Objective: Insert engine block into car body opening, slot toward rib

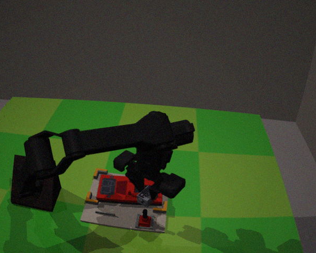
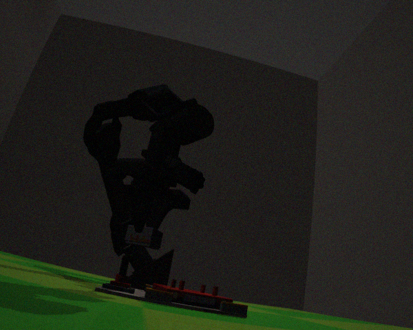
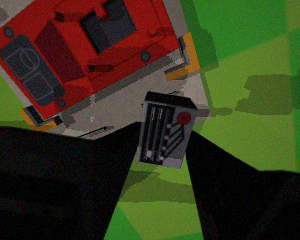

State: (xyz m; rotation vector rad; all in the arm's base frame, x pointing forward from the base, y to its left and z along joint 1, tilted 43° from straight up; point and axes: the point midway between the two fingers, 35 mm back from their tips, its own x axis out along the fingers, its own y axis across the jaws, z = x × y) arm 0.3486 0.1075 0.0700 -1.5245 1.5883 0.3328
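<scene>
Right now the grey base plate is 7 cm behind my gripper tip, 7 cm to the left of it and 9 cm below it. Round my gripper tip: grey engine block: 1 cm below.
</scene>
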